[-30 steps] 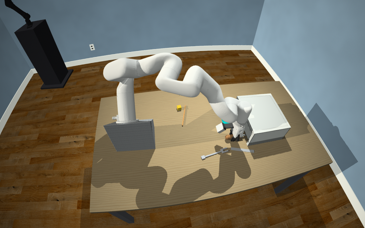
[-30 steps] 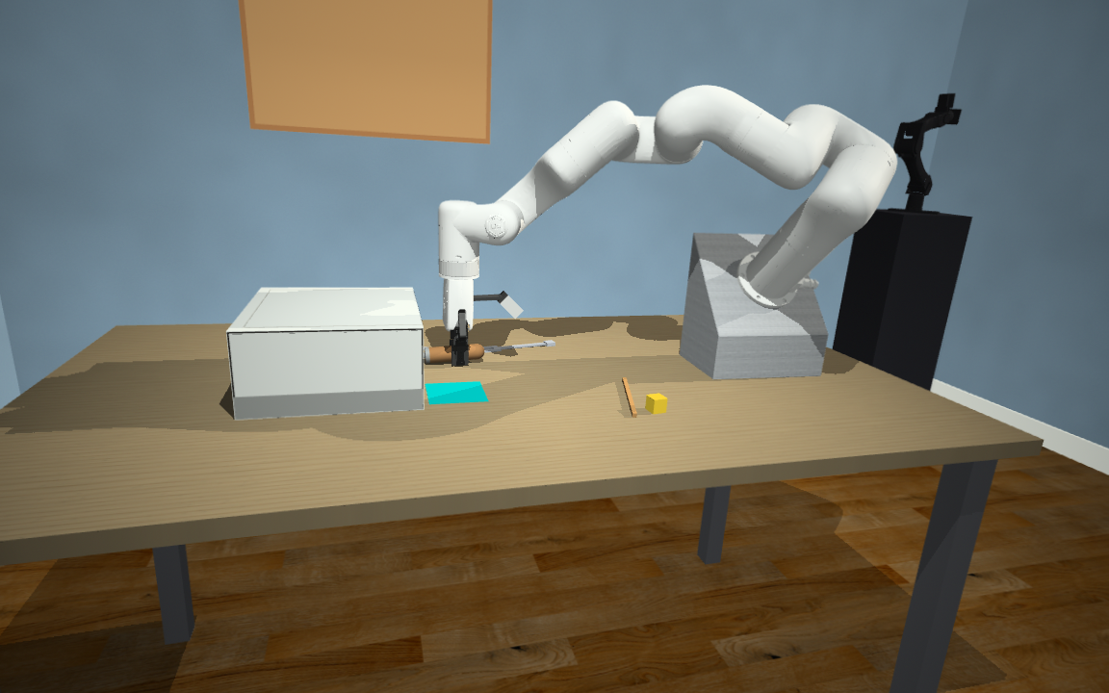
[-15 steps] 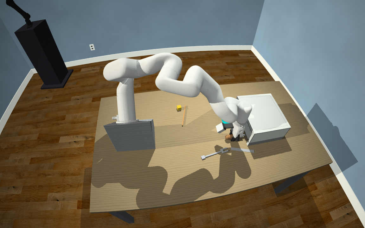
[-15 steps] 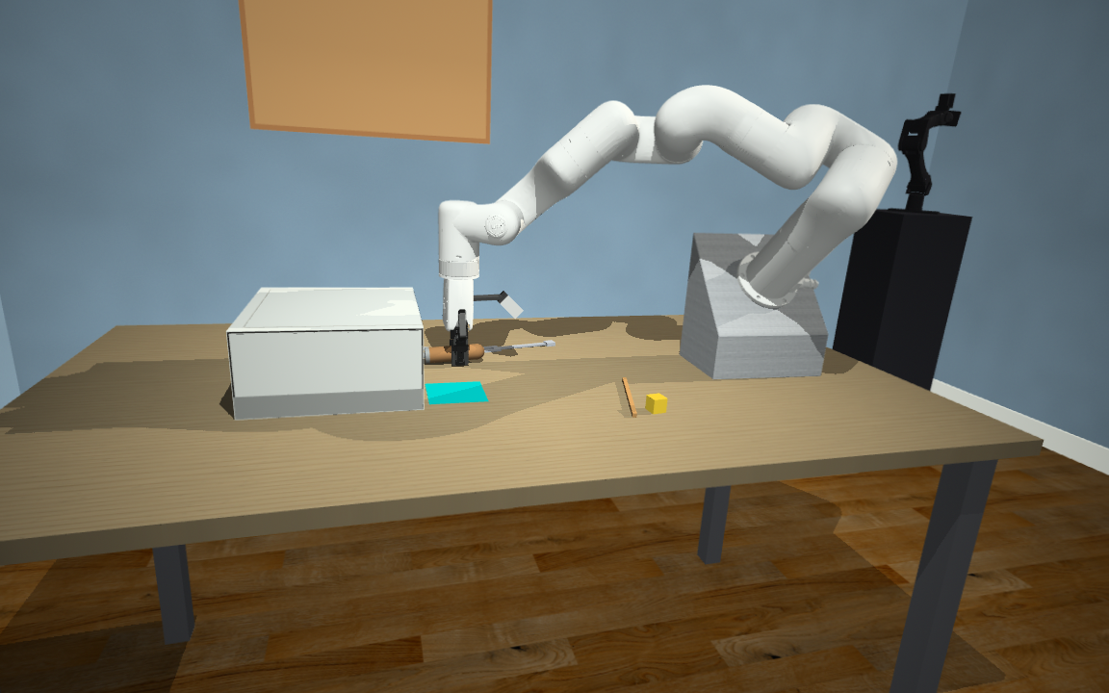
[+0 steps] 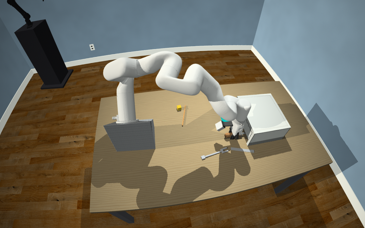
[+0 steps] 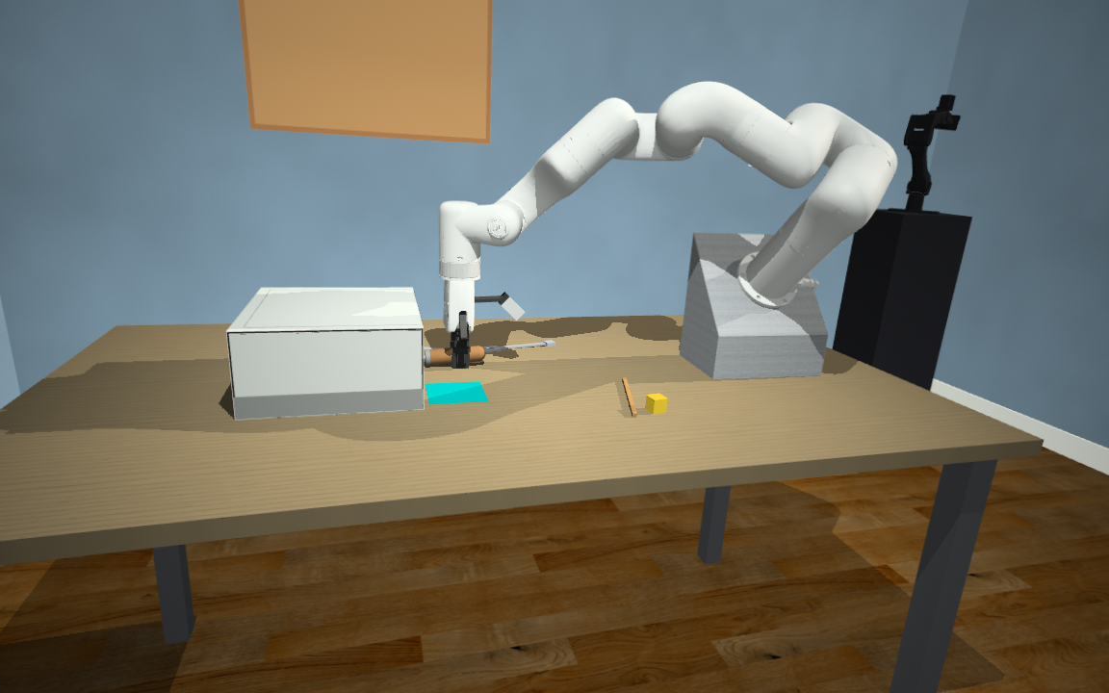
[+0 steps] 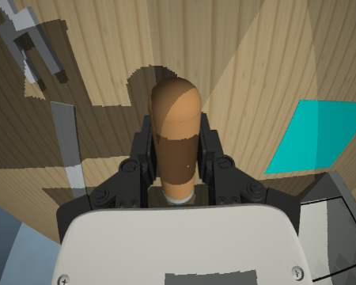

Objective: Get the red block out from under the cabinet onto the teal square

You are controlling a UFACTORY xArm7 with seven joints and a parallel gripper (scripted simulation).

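My hand is 10 mm short of the teal square, 150 mm to the right of it and 20 mm above it. Also, from my hand: grey forked tool: 130 mm behind, 120 mm to the right, 20 mm below; then hooked tool with wooden handle: 120 mm ahead, 50 mm to the left, 10 mm below; then flat grey bar: 50 mm ahead, 100 mm to the right, 20 mm below.
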